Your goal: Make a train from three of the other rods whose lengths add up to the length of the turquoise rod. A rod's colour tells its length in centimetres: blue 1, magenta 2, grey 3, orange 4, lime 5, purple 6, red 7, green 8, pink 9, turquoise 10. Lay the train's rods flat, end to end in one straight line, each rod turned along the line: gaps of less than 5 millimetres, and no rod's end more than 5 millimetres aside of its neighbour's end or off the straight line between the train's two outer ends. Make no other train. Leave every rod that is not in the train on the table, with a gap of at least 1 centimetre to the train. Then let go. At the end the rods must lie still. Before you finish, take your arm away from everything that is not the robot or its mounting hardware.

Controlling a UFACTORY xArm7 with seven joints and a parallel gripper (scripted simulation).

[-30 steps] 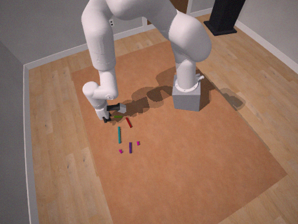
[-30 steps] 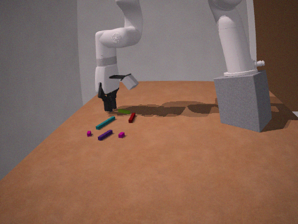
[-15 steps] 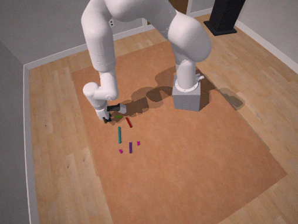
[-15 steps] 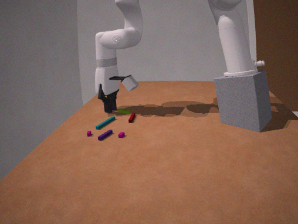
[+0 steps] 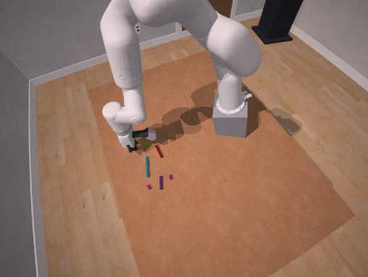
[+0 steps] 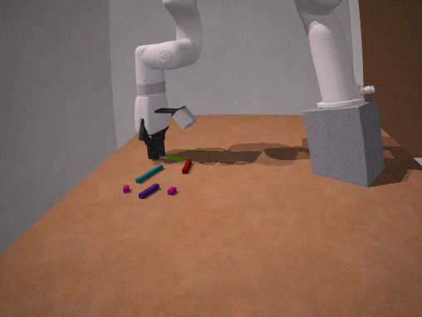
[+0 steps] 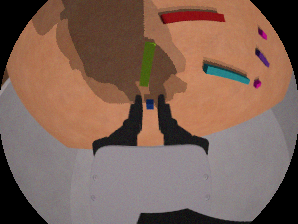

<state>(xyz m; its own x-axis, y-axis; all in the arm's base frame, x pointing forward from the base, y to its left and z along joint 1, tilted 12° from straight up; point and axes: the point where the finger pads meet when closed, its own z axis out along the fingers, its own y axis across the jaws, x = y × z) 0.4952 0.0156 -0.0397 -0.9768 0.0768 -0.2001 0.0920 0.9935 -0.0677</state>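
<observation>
Right now my hand is 20 mm above the blue rod. From my hand the other things lie so: lime rod: 60 mm behind, 20 mm below; then turquoise rod: 120 mm to the left, 50 mm behind, 20 mm below; then red rod: 110 mm behind, 60 mm to the left, 20 mm below.
</observation>
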